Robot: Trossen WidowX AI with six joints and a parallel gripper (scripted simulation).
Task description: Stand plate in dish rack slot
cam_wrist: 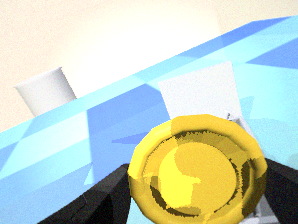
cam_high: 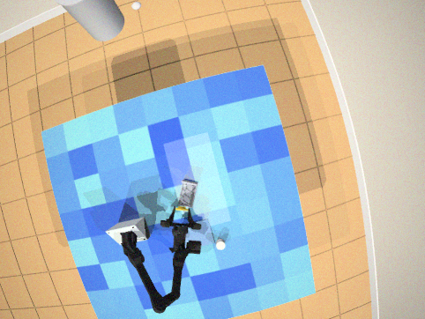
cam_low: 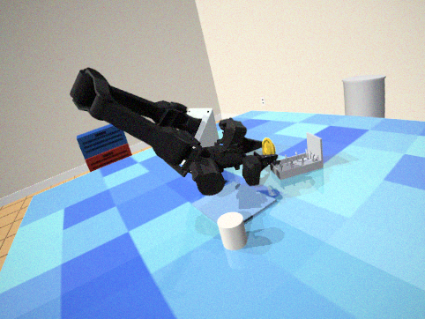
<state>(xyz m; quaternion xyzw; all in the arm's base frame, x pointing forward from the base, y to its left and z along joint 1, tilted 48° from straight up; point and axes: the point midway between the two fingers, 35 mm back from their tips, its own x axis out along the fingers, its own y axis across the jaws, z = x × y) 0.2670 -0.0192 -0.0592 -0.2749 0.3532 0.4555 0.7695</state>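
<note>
Right now my gripper tip is 4 cm short of the grey dish rack, 5 cm to the right of it and 4 cm above it. Round my gripper tip: pale blue mat (2 cm ahead, 17 cm to the right, 6 cm below); white cylinder (12 cm ahead, 24 cm to the right, 4 cm below); yellow plate (1 cm to the right).
</note>
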